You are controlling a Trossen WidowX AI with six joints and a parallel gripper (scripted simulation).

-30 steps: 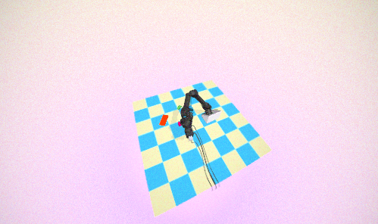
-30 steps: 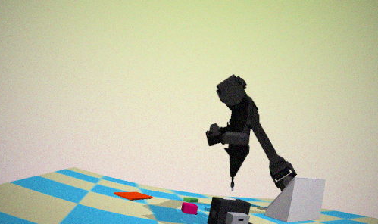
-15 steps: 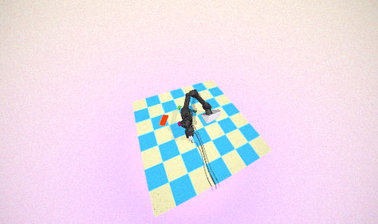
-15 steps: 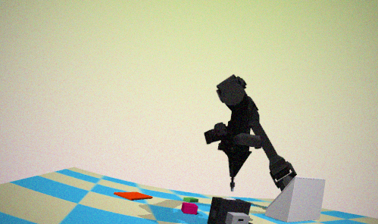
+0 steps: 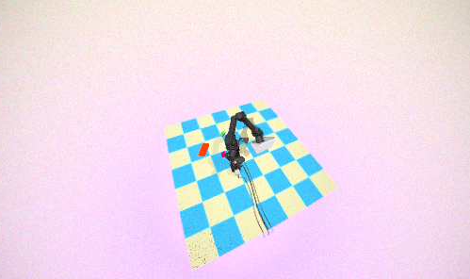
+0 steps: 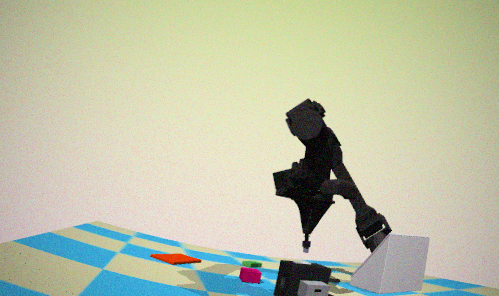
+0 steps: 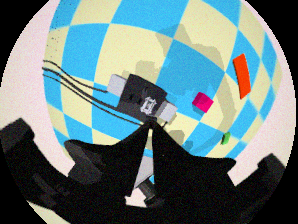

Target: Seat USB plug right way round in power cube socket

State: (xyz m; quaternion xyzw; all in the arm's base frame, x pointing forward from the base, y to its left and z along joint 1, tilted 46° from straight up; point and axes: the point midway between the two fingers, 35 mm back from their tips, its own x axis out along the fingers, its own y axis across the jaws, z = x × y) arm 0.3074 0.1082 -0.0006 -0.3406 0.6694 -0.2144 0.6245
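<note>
Now: the USB plug 20 mm below my gripper tip. The rest, counted from my gripper tip: magenta block (50 mm ahead, 140 mm to the right, 120 mm below); then green block (40 mm behind, 380 mm to the right, 130 mm below); then orange slab (200 mm ahead, 280 mm to the right, 130 mm below).
</note>
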